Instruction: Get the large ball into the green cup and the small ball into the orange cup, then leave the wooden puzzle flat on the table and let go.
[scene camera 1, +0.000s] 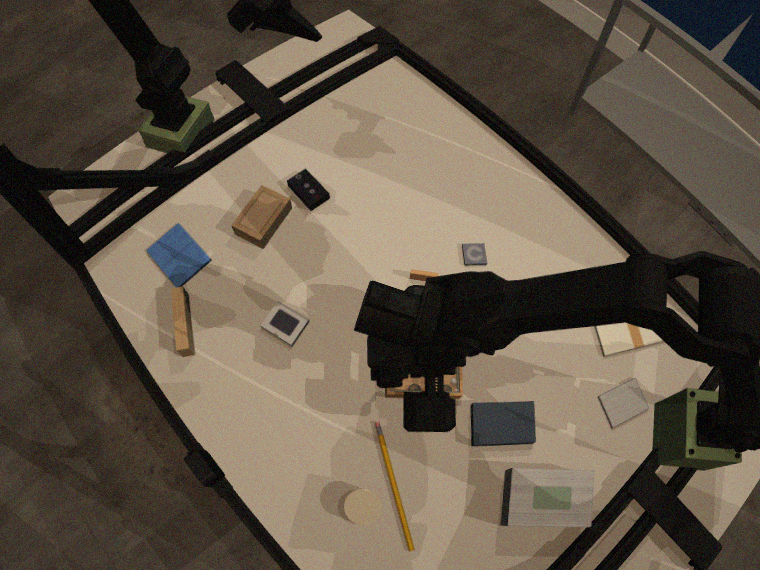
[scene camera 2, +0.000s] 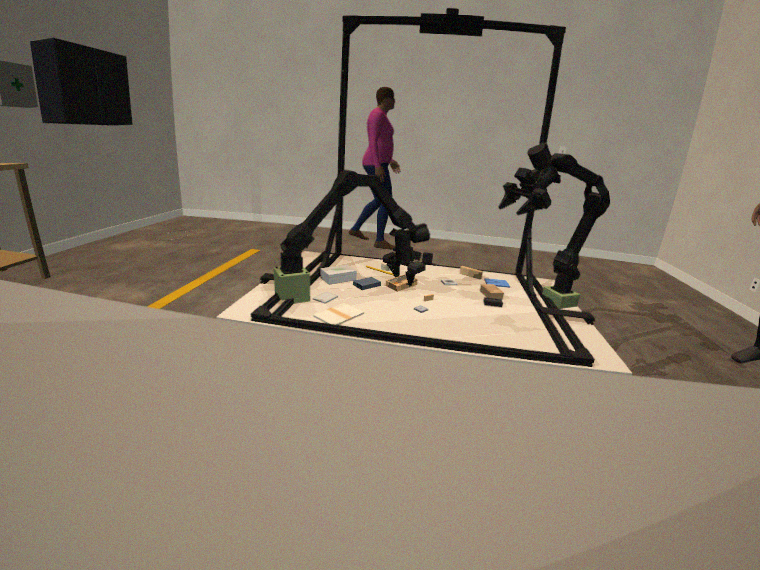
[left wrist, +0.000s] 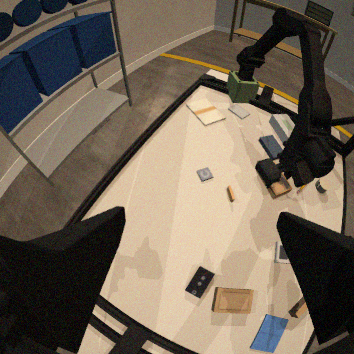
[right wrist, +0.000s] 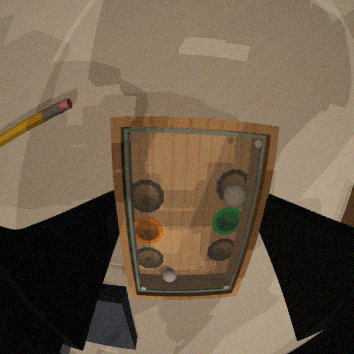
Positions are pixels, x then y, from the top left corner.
Labels:
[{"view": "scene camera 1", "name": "my left gripper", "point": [336, 17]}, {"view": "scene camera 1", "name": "my right gripper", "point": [414, 373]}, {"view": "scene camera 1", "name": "wooden puzzle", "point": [410, 384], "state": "gripped by my right gripper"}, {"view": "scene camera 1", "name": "dark blue block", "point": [492, 423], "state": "on the table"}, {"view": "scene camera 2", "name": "my left gripper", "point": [507, 211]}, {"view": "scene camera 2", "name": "my right gripper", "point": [404, 282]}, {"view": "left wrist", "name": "my left gripper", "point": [205, 218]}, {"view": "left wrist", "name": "my right gripper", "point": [275, 183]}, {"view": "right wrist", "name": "my right gripper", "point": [190, 198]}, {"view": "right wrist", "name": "wooden puzzle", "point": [190, 192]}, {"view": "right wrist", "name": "dark blue block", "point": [112, 319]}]

